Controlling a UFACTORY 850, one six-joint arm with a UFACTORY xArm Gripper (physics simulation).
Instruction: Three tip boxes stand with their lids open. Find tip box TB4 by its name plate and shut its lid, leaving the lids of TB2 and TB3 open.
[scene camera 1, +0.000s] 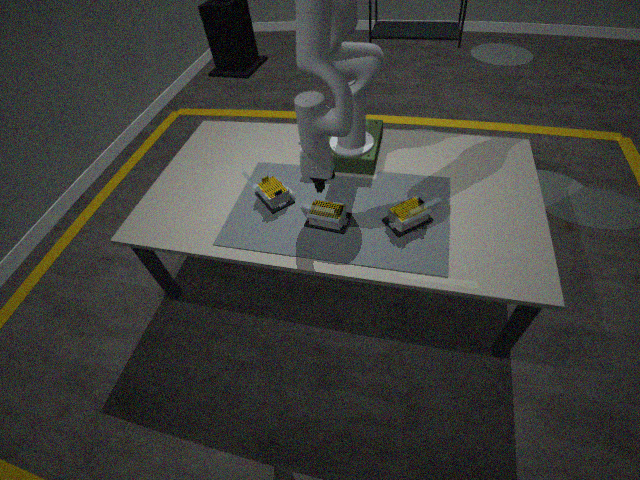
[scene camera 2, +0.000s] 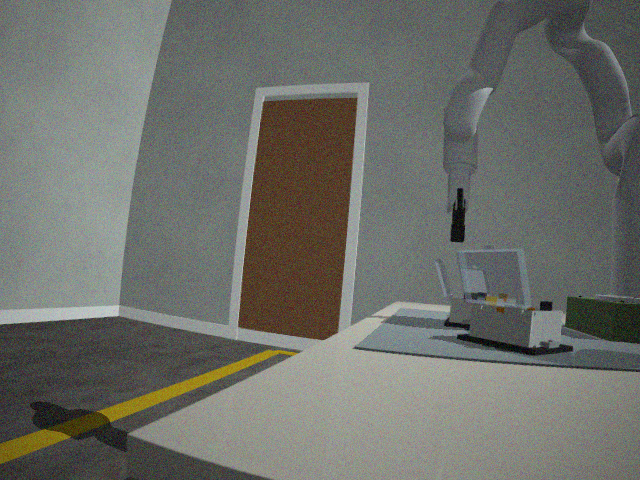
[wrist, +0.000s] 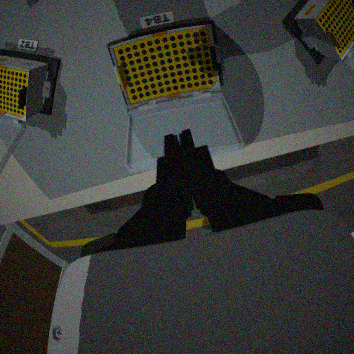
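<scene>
TB4 (scene camera 1: 328, 215) (wrist: 167, 66) is the middle box, its name plate (wrist: 157, 19) readable in the wrist view. Its clear lid (wrist: 180, 122) (scene camera 2: 440, 277) stands open on the side away from the robot base. TB2 (scene camera 1: 273, 193) (wrist: 14, 90) stands left of it, its lid (wrist: 7, 139) open. The box at the right, TB3 by elimination (scene camera 1: 408, 214) (scene camera 2: 504, 324) (wrist: 337, 25), has its lid (scene camera 2: 495, 276) raised; its name plate does not show. My gripper (scene camera 1: 320, 189) (scene camera 2: 456, 240) (wrist: 183, 150) is shut and empty, above lid height, its fingertips overlapping TB4's lid in the wrist view.
The boxes stand on a blue-grey mat (scene camera 1: 242, 235) (scene camera 2: 392, 342) on the pale table (scene camera 1: 509, 227) (scene camera 2: 361, 403). The green robot base block (scene camera 1: 354, 164) (scene camera 2: 602, 316) is behind them. TB2 and TB3 flank TB4, their raised lids rising beside it.
</scene>
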